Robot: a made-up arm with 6 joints.
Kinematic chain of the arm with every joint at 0, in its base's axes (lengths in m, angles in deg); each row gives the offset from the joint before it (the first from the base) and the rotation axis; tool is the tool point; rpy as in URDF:
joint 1: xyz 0 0 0.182 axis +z
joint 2: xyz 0 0 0 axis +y
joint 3: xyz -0.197 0 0.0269 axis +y
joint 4: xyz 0.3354 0 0.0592 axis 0.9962 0 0.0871
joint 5: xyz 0 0 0 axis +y
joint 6: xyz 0.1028 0 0.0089 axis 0.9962 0 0.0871
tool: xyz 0 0 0 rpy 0 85 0
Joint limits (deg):
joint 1: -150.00..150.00
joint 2: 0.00..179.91
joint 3: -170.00..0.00
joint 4: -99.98..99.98
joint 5: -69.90..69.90
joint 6: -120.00..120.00
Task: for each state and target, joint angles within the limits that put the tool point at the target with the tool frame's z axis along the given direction. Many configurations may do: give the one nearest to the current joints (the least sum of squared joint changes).
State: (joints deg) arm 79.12 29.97 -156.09 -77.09 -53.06 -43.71
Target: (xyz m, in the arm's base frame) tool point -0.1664 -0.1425 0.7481 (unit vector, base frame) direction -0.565 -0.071 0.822
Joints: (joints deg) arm 51.33 37.96 -123.74 -44.96 -34.16 -43.71
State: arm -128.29 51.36 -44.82 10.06 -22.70 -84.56
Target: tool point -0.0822 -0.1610 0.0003 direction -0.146 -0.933 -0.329
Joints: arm -136.03 98.52 -4.83 -37.42 -69.75 -84.55
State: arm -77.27 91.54 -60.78 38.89 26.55 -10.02
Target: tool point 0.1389 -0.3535 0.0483 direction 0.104 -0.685 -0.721
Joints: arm -65.64 103.79 -47.98 71.91 -11.40 -10.01
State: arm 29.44 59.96 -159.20 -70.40 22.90 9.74
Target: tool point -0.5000 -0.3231 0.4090 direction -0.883 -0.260 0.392
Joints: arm 35.91 17.28 -169.78 -95.59 -17.98 9.73
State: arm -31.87 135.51 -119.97 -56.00 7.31 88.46
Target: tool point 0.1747 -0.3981 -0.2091 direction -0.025 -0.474 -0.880
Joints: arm -63.07 178.07 -112.75 -71.68 14.46 88.46
